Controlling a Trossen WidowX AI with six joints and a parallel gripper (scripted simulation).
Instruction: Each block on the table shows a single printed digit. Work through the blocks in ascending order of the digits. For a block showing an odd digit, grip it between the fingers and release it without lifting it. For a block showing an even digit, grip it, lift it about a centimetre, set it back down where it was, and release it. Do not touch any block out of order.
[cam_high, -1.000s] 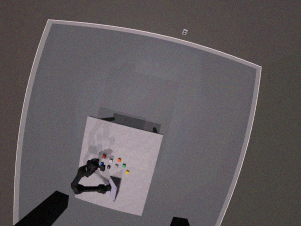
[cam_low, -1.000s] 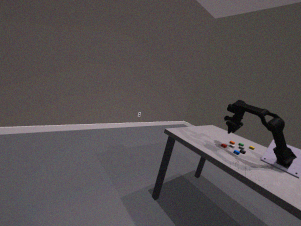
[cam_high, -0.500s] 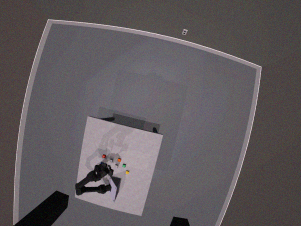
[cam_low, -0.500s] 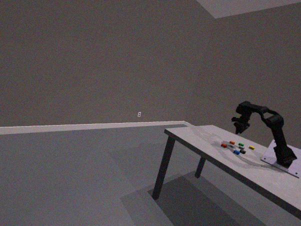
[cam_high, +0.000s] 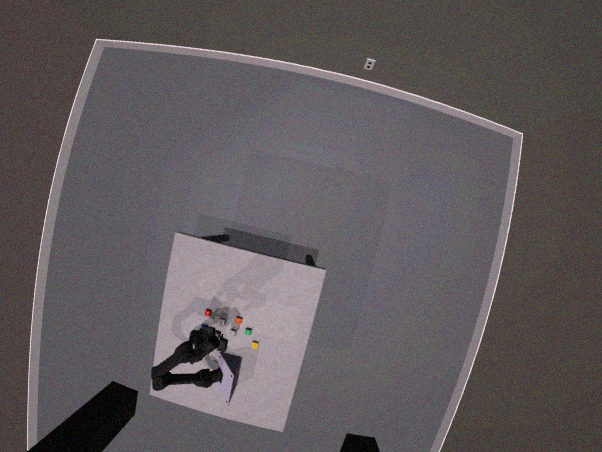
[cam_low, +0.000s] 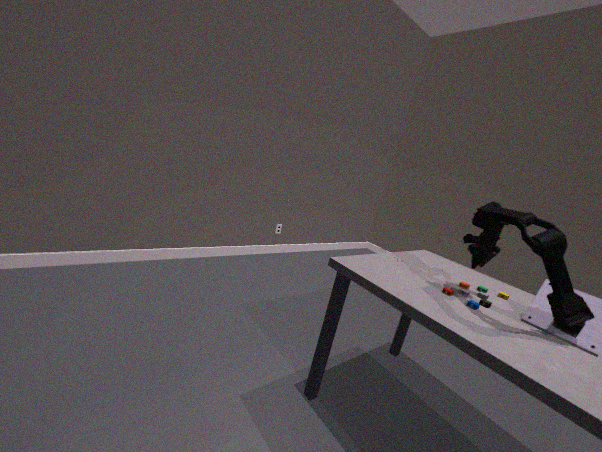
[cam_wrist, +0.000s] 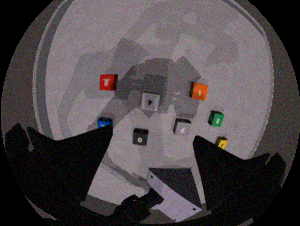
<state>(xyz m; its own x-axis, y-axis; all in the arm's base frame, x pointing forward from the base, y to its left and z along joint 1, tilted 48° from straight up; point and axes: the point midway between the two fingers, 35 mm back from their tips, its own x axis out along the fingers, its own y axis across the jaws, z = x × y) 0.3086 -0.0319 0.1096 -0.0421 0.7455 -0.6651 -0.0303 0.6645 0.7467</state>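
The dark block is 12 cm below my gripper tip, 8 cm behind it and 2 cm to the left of it. The rest, counted from my gripper tip: blue block 12 cm below, 10 cm to the left, 7 cm behind; then orange block 12 cm below, 9 cm to the right, 4 cm ahead; then red block 12 cm below, 10 cm to the left, 3 cm ahead.
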